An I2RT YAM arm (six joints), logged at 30 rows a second.
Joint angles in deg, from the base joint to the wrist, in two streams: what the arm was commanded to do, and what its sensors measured. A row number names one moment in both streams.
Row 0, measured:
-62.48, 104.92, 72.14, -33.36, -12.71, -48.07
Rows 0 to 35, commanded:
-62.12, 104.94, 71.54, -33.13, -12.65, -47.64
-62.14, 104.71, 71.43, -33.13, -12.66, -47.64
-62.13, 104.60, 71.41, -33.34, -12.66, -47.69
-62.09, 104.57, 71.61, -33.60, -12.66, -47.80
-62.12, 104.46, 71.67, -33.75, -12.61, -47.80
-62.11, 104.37, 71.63, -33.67, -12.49, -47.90
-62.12, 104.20, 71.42, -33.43, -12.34, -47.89
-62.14, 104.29, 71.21, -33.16, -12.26, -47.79
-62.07, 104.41, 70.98, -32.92, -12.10, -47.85
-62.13, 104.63, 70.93, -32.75, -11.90, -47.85
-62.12, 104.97, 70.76, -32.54, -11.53, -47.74
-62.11, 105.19, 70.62, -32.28, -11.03, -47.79
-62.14, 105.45, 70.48, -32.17, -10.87, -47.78
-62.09, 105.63, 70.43, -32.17, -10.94, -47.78
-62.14, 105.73, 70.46, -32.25, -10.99, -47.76
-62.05, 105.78, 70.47, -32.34, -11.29, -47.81
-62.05, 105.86, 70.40, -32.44, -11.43, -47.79
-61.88, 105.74, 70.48, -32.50, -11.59, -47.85
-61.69, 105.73, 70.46, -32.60, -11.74, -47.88
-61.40, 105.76, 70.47, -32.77, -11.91, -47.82
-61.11, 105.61, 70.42, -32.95, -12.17, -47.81
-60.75, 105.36, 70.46, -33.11, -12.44, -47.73
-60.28, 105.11, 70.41, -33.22, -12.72, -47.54
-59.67, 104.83, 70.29, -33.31, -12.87, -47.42
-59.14, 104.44, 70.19, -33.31, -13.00, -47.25
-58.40, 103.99, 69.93, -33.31, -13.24, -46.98
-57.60, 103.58, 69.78, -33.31, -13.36, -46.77
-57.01, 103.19, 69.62, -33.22, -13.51, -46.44
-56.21, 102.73, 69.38, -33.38, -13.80, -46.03
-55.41, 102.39, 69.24, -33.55, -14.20, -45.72
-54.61, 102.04, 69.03, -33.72, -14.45, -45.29
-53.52, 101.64, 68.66, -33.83, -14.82, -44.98
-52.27, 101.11, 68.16, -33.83, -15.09, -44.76
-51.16, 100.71, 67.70, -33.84, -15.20, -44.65
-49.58, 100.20, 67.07, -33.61, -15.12, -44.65
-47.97, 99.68, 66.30, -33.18, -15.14, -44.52
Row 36, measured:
-51.59, 101.56, 68.29, -31.22, -11.46, -46.02
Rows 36 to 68, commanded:
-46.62, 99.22, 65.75, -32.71, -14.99, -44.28
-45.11, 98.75, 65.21, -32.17, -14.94, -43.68
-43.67, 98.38, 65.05, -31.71, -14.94, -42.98
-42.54, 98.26, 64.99, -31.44, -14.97, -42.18
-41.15, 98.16, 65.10, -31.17, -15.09, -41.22
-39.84, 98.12, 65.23, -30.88, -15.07, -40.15
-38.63, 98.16, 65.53, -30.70, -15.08, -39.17
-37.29, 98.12, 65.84, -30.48, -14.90, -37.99
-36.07, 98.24, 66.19, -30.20, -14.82, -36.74
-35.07, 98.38, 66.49, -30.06, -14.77, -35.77
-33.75, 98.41, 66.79, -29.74, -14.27, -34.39
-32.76, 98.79, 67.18, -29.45, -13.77, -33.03
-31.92, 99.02, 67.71, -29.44, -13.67, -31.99
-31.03, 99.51, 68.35, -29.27, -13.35, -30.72
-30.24, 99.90, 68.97, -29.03, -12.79, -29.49
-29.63, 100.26, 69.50, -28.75, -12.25, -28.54
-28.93, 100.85, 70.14, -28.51, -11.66, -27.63
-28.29, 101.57, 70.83, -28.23, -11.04, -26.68
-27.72, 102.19, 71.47, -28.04, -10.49, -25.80
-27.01, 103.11, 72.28, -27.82, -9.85, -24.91
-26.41, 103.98, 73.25, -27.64, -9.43, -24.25
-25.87, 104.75, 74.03, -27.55, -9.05, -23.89
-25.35, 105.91, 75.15, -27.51, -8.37, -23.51
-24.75, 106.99, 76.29, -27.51, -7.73, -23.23
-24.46, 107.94, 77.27, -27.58, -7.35, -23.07
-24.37, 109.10, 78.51, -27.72, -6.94, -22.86
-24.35, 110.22, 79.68, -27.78, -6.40, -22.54
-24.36, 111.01, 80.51, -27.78, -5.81, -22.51
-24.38, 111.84, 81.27, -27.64, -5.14, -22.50
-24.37, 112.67, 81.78, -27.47, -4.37, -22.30
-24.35, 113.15, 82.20, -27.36, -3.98, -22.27
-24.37, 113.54, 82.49, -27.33, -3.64, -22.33
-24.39, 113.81, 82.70, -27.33, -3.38, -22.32
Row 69, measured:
-24.49, 112.66, 81.54, -27.29, -3.86, -23.79
